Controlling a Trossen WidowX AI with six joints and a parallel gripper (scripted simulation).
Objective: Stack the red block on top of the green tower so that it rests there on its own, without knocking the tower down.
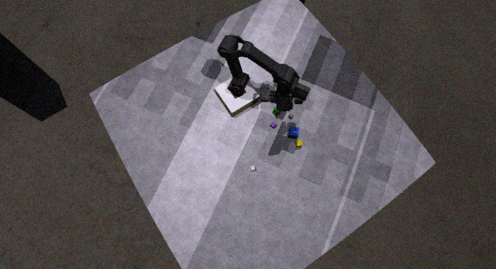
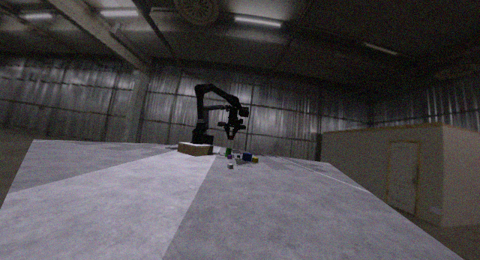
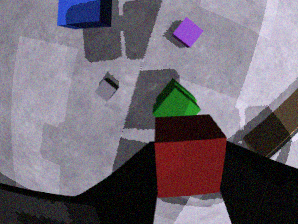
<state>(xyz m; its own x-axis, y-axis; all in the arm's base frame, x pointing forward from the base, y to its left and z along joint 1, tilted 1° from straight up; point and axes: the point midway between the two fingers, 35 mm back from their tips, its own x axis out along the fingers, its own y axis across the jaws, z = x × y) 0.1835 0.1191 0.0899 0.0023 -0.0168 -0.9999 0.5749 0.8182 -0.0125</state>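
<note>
My gripper tip is now 110 mm above the purple block, 50 mm to the left of it and 40 mm short of it. Also, from my gripper tip: yellow block (190 mm ahead, 110 mm below); blue block (130 mm ahead, 100 mm below, 10 mm to the left); red block (10 mm above).
</note>
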